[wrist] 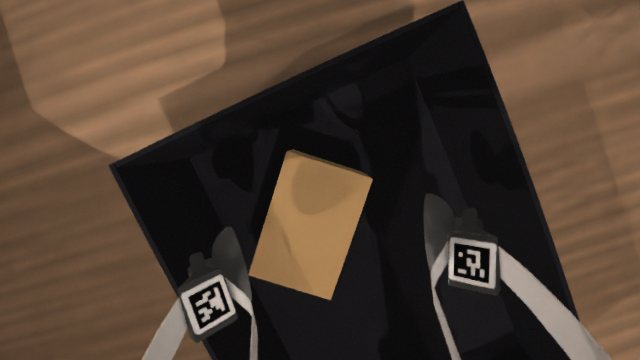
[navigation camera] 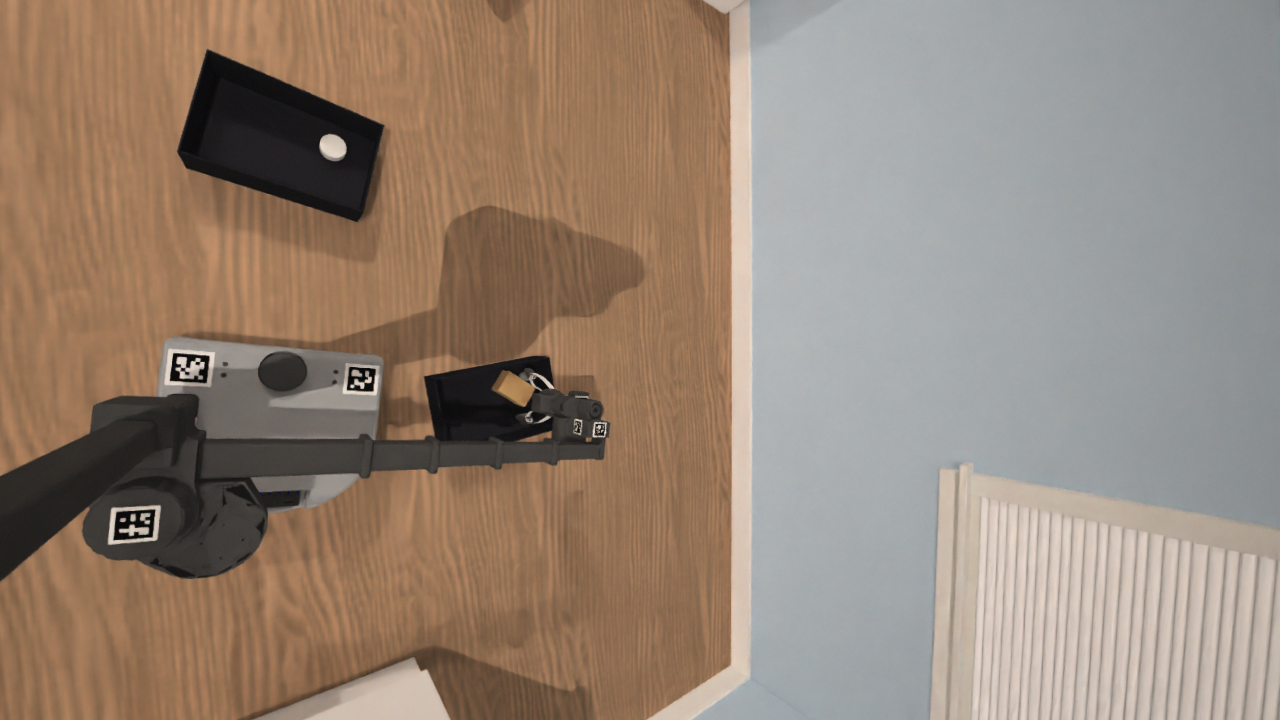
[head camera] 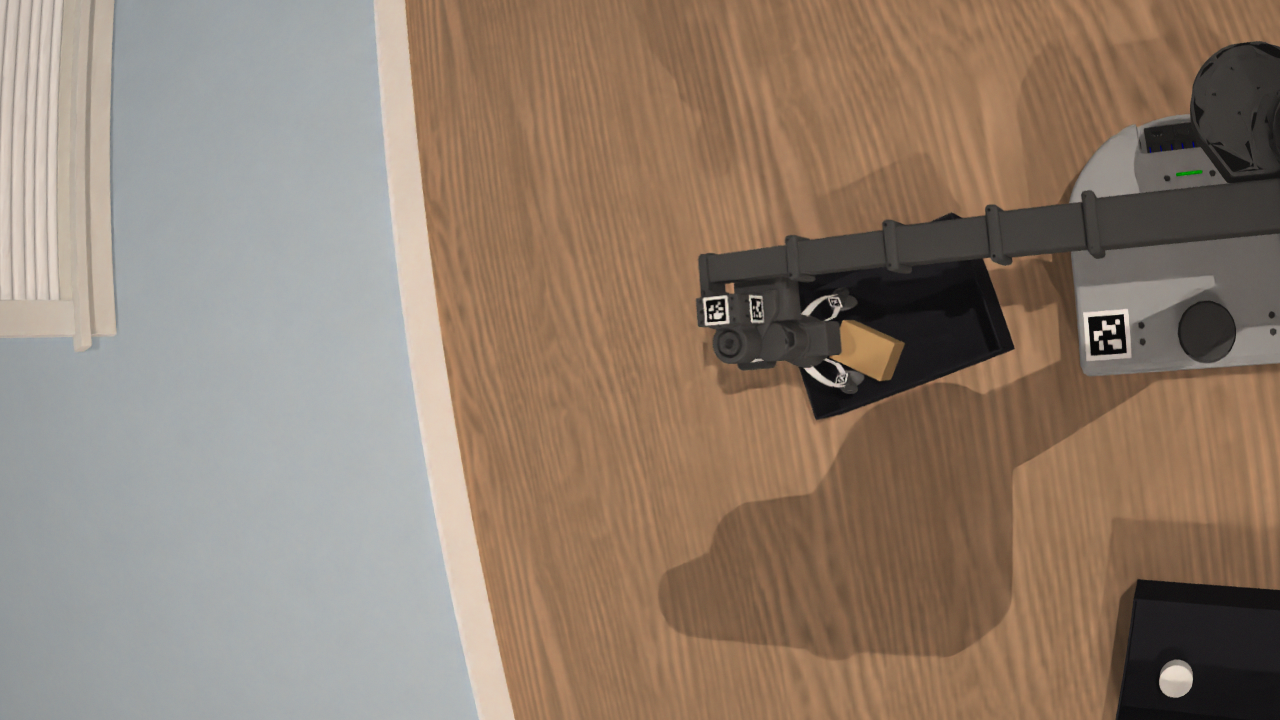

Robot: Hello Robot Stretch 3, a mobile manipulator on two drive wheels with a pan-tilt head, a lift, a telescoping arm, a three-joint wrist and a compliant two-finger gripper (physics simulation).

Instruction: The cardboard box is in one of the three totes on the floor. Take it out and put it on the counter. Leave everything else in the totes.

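Where they show: gripper, between the fingertips: (navigation camera: 522, 395) (head camera: 851, 340); robot's base, origin of its link: (navigation camera: 282, 369) (head camera: 1202, 329).
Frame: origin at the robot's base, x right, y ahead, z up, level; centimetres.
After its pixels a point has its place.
The cardboard box (head camera: 872, 350) {x 49.6, y -0.6, z 5.3 cm} (navigation camera: 512, 388) {x 50.0, y -0.6, z 5.3 cm} (wrist: 312, 225) is a plain tan block lying in a black tote (head camera: 939, 313) {x 40.1, y -5.3, z 0.3 cm} (navigation camera: 456, 407) {x 37.4, y -6.7, z 0.4 cm} (wrist: 500, 150) on the floor. My gripper (head camera: 848, 342) {x 51.6, y -2.2, z 8.6 cm} (navigation camera: 524, 396) {x 51.6, y -2.2, z 8.6 cm} (wrist: 332, 236) {x 51.6, y -2.2, z 8.6 cm} is open over the wall-side end of this tote. In the wrist view the box's lower end shows between the fingertips, close to the left finger and well apart from the right one. The box's long side is tilted relative to the fingers. How high the fingertips are above the tote bottom is hard to tell. Part of the tote is hidden under my arm.
A second black tote (head camera: 1203, 617) {x 0.3, y 40.7, z 0.3 cm} (navigation camera: 250, 134) {x -10.5, y 47.6, z 0.3 cm} holds a white round object (head camera: 1175, 678) {x 3.9, y 49.2, z 2.7 cm} (navigation camera: 332, 146) {x 3.7, y 49.5, z 2.7 cm}. My base (head camera: 1154, 268) {x 6.1, y -7.8, z 16.0 cm} (navigation camera: 286, 411) {x 1.2, y -7.1, z 16.0 cm} stands beside the first tote. A blue wall (head camera: 250, 358) {x 147.0, y -7.0, z 48.1 cm} (navigation camera: 895, 268) {x 140.0, y 44.8, z 62.2 cm} rises past the gripper. A pale flat-topped piece (navigation camera: 371, 698) {x 20.6, y -66.4, z 17.4 cm} shows at the navigation view's bottom edge.
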